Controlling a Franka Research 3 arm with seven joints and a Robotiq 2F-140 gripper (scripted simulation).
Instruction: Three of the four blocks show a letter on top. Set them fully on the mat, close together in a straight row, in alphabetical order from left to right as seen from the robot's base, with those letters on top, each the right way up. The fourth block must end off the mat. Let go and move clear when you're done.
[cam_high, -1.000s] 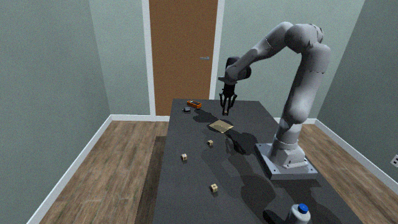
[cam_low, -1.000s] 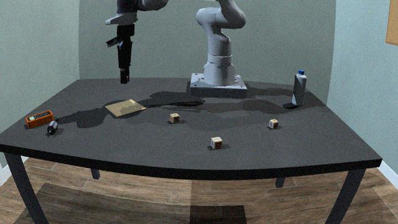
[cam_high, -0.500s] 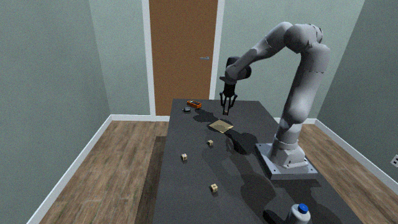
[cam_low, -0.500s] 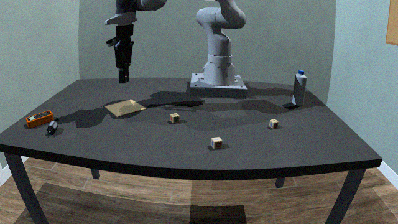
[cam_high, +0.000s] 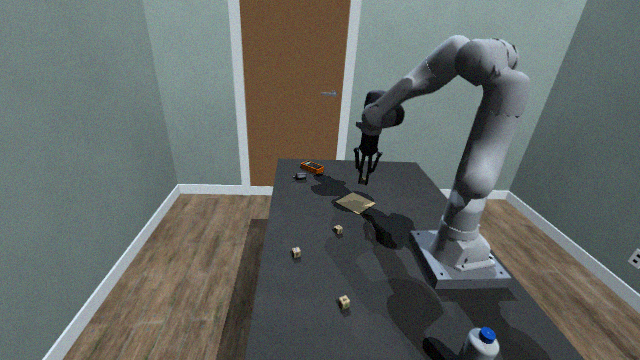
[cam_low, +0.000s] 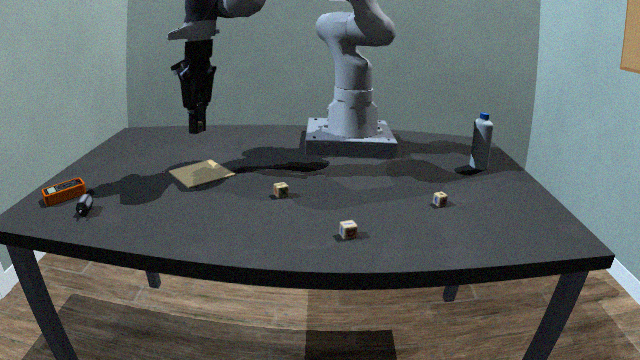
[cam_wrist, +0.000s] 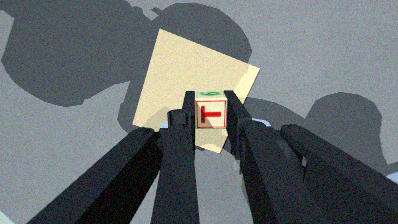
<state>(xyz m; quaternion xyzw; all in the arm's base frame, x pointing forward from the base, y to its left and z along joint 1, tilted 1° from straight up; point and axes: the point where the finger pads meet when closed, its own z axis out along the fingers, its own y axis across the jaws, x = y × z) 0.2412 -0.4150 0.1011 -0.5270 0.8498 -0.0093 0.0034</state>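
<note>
The tan mat lies 30 mm ahead of my hand, 10 mm to the left of it and 140 mm below it. The rest, counted from my hand: block (20 mm below); orange device (220 mm ahead, 360 mm to the right, 120 mm below).
</note>
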